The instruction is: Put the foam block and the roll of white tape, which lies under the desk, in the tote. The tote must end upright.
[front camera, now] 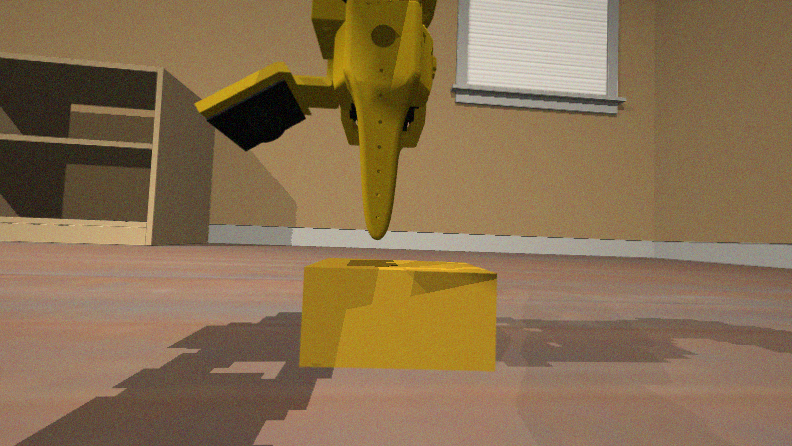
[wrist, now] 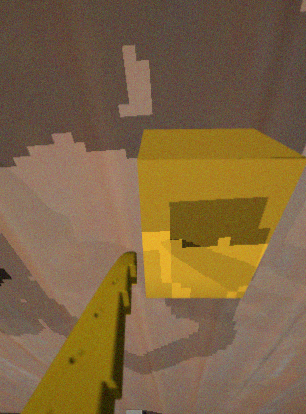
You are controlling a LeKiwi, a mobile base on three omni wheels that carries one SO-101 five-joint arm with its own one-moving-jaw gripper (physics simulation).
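Places are measured from the arm's base along level axes (x ahead, y left, z up), in metres.
Pixels of known places: hand, its tool point: [front camera: 377,229] [wrist: 136,263].
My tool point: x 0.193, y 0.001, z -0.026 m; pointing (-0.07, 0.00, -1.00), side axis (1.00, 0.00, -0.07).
Behind a point stands the place of what it marks.
The foam block [front camera: 410,332] {x 0.193, y -0.016, z -0.073 m} [wrist: 210,180] {x 0.221, y 0.026, z -0.045 m}, a yellow box shape, rests flat on the wooden floor near the middle of the front view. My yellow gripper [front camera: 377,231] points down above it, its visible tip apart from the block's top. In the wrist view one notched jaw [wrist: 95,325] {x 0.185, y 0.009, z -0.001 m} shows at the lower left, with its tip left of the block; the other jaw is out of the picture. The gripper is open and empty. The roll of white tape, the desk and the tote do not show in either view.
A wooden shelf unit [front camera: 182,177] {x 1.256, y 0.786, z 0.169 m} stands at the back left against the tan wall. A window [front camera: 537,44] {x 1.603, y -0.765, z 1.009 m} with a white blind is at the upper right. A pale baseboard [front camera: 443,239] {x 1.568, y -0.293, z -0.034 m} runs along the wall. Dark shadows lie across the floor around the block.
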